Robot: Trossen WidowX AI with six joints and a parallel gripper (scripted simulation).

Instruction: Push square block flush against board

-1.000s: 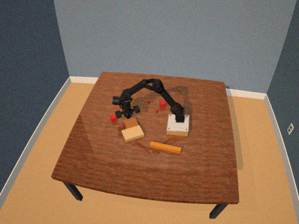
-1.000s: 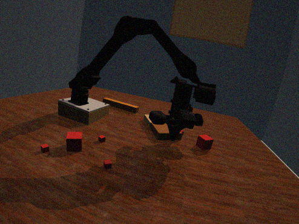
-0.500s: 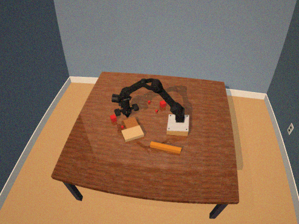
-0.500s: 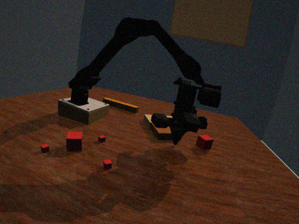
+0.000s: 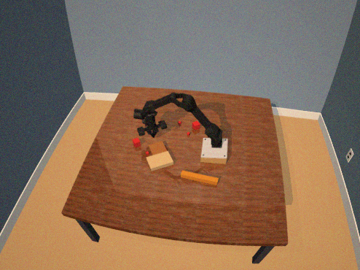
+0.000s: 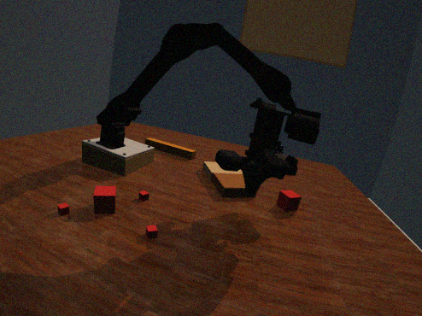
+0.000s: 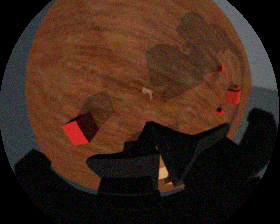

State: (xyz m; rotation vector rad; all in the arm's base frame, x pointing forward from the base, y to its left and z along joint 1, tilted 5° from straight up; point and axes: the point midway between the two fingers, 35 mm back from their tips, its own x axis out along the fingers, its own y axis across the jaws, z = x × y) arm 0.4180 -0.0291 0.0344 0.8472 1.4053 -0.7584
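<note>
Right now my gripper tip is 5 cm past the brown square block, 9 cm to the right of it and 2 cm above it. Also, from my gripper tip: pale tan flat board: 8 cm behind, 18 cm to the left, 2 cm below; then long orange board: 34 cm behind, 27 cm to the left, 2 cm below.
</note>
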